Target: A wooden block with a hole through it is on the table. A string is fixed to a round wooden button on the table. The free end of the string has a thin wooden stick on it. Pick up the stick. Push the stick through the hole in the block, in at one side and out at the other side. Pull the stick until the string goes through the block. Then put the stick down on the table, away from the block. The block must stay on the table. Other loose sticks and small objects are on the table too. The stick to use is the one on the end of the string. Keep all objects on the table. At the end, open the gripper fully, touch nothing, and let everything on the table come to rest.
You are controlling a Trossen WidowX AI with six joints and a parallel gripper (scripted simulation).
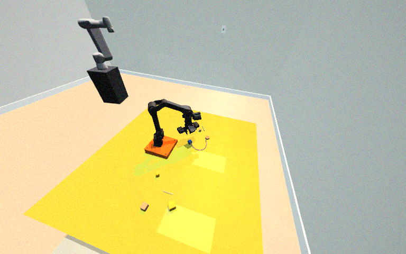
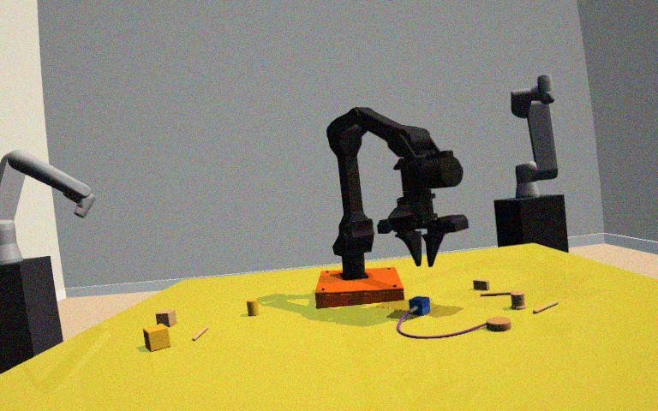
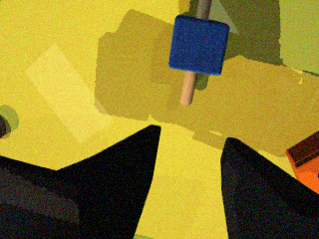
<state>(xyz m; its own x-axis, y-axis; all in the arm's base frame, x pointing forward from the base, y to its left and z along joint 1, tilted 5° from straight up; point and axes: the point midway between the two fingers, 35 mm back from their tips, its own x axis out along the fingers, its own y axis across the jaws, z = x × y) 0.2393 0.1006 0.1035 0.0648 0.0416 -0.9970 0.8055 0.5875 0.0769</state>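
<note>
The blue block is 7 cm below my gripper tip, 2 cm to the right of it and 2 cm ahead of it. The rest, counted from my gripper tip: yellow cylinder (36 cm to the right, 16 cm behind, 7 cm below); then wooden cylinder (15 cm to the left, 9 cm ahead, 7 cm below); then round wooden button (17 cm ahead, 8 cm below, 6 cm to the left).
</note>
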